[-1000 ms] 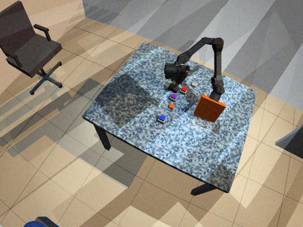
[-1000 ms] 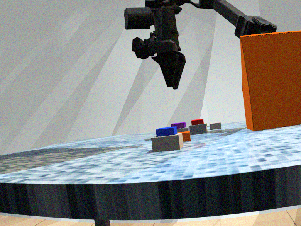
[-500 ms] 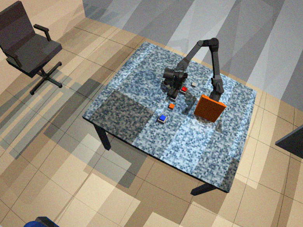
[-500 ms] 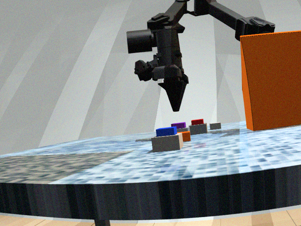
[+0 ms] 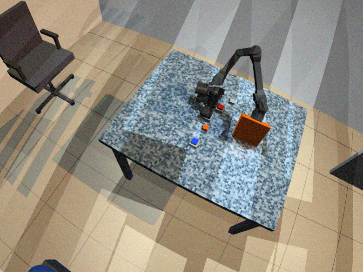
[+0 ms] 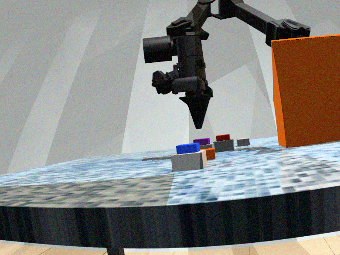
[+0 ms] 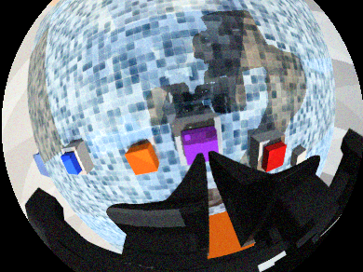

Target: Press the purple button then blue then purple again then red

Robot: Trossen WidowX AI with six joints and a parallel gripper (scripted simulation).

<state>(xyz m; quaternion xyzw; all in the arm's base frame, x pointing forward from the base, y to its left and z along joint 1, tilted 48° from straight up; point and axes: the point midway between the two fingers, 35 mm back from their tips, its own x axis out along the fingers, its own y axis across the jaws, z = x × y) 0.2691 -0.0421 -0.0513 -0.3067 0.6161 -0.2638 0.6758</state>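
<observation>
Right now the purple button is 30 mm below my gripper tip. The rest, counted from my gripper tip: small orange block (70 mm to the left, 50 mm below, 20 mm behind); then blue button (200 mm to the left, 30 mm below, 10 mm behind); then red button (100 mm to the right, 40 mm behind, 30 mm below).
</observation>
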